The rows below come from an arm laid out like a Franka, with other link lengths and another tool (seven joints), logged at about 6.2 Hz.
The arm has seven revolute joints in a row. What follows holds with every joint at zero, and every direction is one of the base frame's. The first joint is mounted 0.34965 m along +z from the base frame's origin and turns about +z. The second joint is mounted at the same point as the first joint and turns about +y. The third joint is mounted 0.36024 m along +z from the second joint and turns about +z. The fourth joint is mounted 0.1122 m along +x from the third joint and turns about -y. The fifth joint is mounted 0.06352 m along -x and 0.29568 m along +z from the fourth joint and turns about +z. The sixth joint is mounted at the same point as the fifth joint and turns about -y. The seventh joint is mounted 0.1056 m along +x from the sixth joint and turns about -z. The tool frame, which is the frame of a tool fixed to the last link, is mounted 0.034 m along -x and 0.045 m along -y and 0.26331 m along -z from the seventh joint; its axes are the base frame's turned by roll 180, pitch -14.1 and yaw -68.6 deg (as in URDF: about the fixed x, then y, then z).
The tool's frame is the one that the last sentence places.
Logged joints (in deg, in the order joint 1, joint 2, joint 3, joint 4, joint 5, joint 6, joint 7), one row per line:
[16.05, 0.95, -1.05, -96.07, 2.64, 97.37, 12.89]
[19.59, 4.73, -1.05, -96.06, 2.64, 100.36, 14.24]
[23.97, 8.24, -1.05, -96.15, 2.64, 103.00, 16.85]
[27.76, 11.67, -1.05, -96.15, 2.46, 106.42, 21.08]
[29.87, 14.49, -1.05, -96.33, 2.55, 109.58, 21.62]
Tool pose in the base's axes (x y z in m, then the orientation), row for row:
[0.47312, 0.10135, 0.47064, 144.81, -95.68, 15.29]
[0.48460, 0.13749, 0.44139, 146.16, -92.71, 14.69]
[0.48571, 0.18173, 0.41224, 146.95, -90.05, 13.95]
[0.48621, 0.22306, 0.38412, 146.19, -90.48, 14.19]
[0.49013, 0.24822, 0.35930, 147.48, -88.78, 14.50]
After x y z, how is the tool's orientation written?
As a rotation vector, in degrees.
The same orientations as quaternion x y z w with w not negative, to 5 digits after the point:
[0.83006, -0.54844, 0.08764, 0.05027]
[0.84015, -0.53291, 0.08444, 0.05490]
[0.84824, -0.51979, 0.08052, 0.06183]
[0.84562, -0.52337, 0.08208, 0.06532]
[0.85201, -0.51289, 0.08377, 0.06323]

